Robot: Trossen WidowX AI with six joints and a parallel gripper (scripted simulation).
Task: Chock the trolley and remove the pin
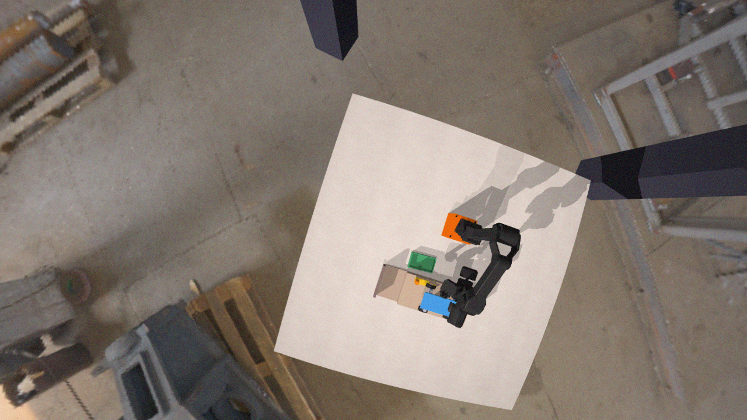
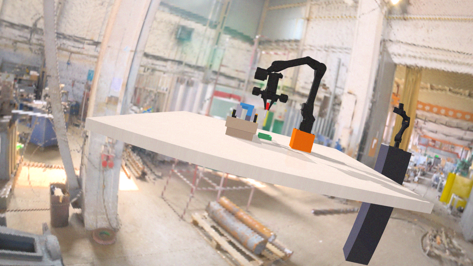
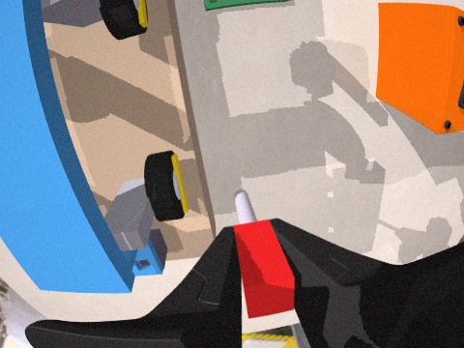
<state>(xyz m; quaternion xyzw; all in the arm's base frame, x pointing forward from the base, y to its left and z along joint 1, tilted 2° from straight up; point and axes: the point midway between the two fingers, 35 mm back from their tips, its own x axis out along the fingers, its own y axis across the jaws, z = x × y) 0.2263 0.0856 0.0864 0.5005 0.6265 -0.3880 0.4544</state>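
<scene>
Right now the green tray is 17 cm below my gripper tip and 16 cm to the right of it. Also, from my gripper tip: red-headed stop pin (right at my gripper tip); then ramp block (11 cm below, 11 cm ahead, 3 cm to the right); then blue trolley (11 cm ahead, 5 cm below, 2 cm to the right).
</scene>
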